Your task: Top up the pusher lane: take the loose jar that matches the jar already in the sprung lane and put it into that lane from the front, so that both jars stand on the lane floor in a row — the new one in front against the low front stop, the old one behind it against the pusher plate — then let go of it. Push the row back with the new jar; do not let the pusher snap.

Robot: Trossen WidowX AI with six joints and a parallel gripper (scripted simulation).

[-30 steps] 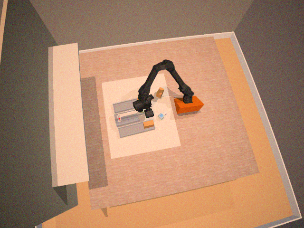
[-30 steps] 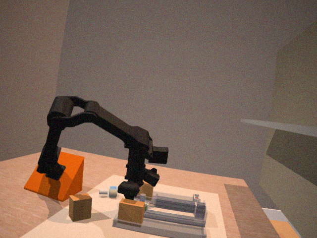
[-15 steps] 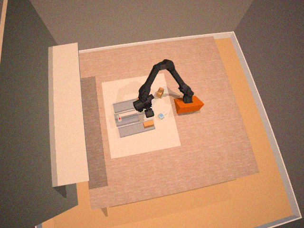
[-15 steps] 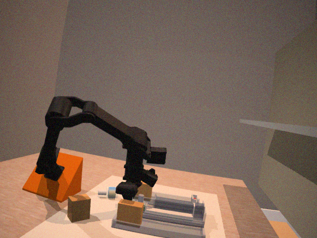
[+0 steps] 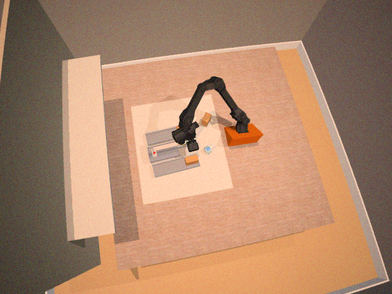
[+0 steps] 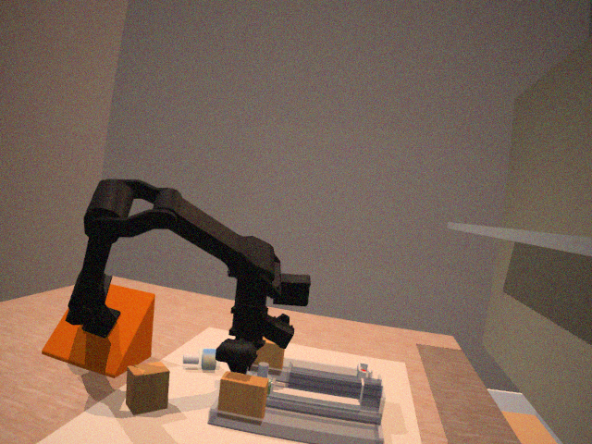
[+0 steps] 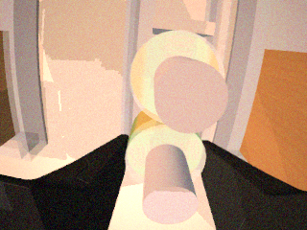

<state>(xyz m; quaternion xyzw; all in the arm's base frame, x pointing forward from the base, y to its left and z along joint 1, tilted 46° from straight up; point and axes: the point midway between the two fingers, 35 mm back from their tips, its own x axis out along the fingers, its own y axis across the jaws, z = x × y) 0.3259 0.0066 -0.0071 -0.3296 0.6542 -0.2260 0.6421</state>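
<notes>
The grey lane lies 14 cm ahead of my gripper tip, 4 cm to the left of it and 1 cm below it. From my gripper tip the other things lie so: red mark 22 cm ahead, 7 cm to the left, 4 cm above; pusher plate 14 cm ahead, 5 cm to the left, 2 cm above; long pale shelf 51 cm ahead, 34 cm above, 4 cm to the left.
</notes>
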